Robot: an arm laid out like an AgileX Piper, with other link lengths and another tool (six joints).
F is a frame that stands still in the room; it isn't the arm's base.
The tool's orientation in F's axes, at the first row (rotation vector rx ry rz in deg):
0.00, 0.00, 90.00
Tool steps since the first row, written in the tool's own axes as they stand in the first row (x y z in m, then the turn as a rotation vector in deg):
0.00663, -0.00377, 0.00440, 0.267, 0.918, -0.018
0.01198, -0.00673, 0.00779, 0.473, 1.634, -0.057
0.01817, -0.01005, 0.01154, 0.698, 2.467, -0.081
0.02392, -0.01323, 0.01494, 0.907, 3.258, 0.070
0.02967, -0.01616, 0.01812, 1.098, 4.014, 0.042
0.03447, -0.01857, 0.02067, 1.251, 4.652, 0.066
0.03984, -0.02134, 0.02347, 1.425, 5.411, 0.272
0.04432, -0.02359, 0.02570, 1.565, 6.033, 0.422
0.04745, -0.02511, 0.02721, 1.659, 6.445, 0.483
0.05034, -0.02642, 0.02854, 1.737, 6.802, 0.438
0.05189, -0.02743, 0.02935, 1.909, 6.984, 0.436
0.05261, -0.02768, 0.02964, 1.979, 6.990, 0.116
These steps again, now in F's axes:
0.00377, 0.00663, 0.00440, -0.918, 0.267, -0.018
0.00673, 0.01198, 0.00779, -1.634, 0.473, -0.057
0.01005, 0.01817, 0.01154, -2.467, 0.698, -0.081
0.01323, 0.02392, 0.01494, -3.258, 0.907, 0.070
0.01616, 0.02967, 0.01812, -4.014, 1.098, 0.042
0.01857, 0.03447, 0.02067, -4.652, 1.251, 0.066
0.02134, 0.03984, 0.02347, -5.411, 1.425, 0.272
0.02359, 0.04432, 0.02570, -6.033, 1.565, 0.422
0.02511, 0.04745, 0.02721, -6.445, 1.659, 0.483
0.02642, 0.05034, 0.02854, -6.802, 1.737, 0.438
0.02743, 0.05189, 0.02935, -6.984, 1.909, 0.436
0.02768, 0.05261, 0.02964, -6.990, 1.979, 0.116

